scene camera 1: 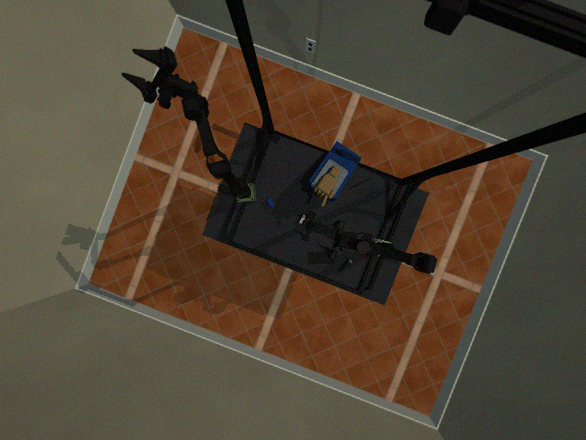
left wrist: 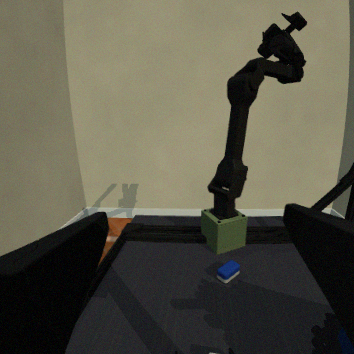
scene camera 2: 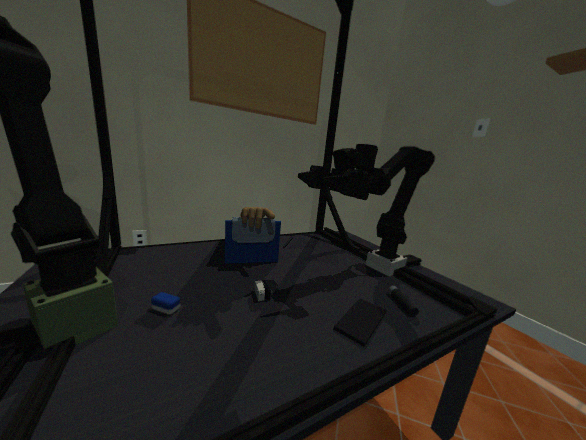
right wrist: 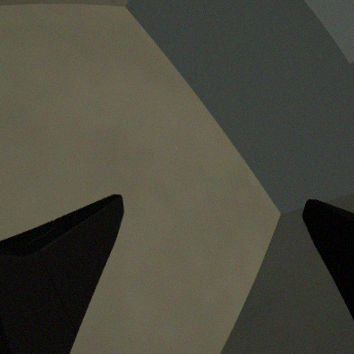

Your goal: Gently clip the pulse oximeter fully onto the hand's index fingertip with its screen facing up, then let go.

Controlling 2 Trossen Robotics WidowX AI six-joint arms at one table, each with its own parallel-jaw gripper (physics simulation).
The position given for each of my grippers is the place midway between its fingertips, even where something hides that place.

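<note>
My left gripper (scene camera 2: 309,177) is open and holds nothing, and the left wrist view gives me the same gripper (left wrist: 196,216). Open and empty too is my right gripper (scene camera 1: 126,62); I see it (left wrist: 272,22) in the left wrist view, and the right wrist view also shows me that gripper (right wrist: 214,205). Then there is a blue stand (scene camera 2: 235,252), with scene camera 1 showing me the stand (scene camera 1: 349,160) as well.
</note>
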